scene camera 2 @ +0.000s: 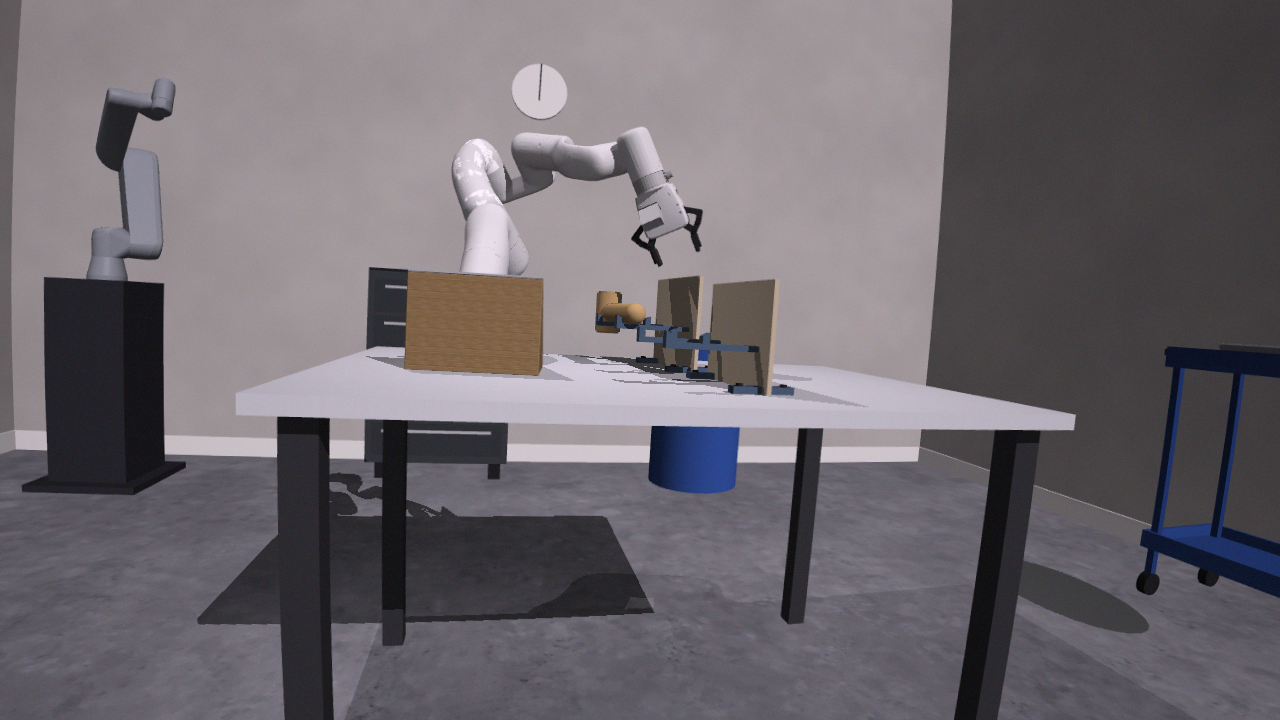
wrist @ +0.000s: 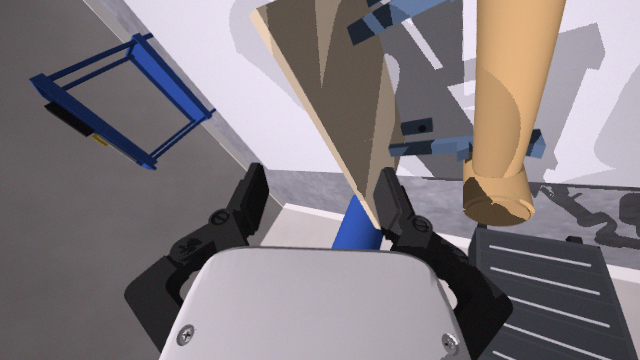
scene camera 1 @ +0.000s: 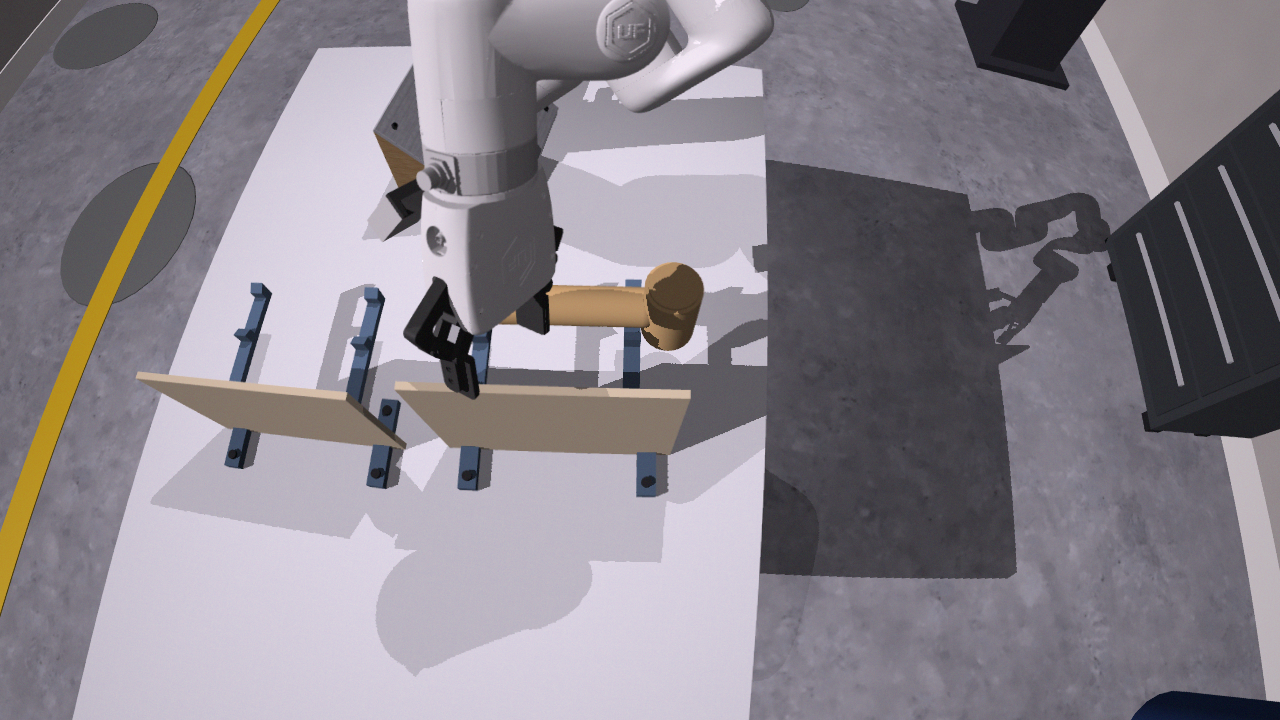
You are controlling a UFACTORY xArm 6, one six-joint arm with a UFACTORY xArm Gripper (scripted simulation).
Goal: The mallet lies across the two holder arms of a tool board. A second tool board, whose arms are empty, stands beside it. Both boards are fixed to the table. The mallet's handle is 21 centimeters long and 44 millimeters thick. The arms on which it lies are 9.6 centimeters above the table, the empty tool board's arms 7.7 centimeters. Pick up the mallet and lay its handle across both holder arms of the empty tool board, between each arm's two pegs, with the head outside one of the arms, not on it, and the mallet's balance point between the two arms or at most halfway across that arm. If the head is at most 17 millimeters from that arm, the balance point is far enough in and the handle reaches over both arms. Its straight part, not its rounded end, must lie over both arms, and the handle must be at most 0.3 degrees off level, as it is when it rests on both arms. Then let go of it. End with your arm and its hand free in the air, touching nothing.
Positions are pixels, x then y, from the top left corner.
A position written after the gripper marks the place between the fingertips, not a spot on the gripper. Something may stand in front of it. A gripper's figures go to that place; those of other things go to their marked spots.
Labels:
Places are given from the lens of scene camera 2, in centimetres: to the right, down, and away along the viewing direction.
gripper (scene camera 2: 679, 258): 9, -23, 135
tan mallet (scene camera 2: 609, 304): -7, -13, 142

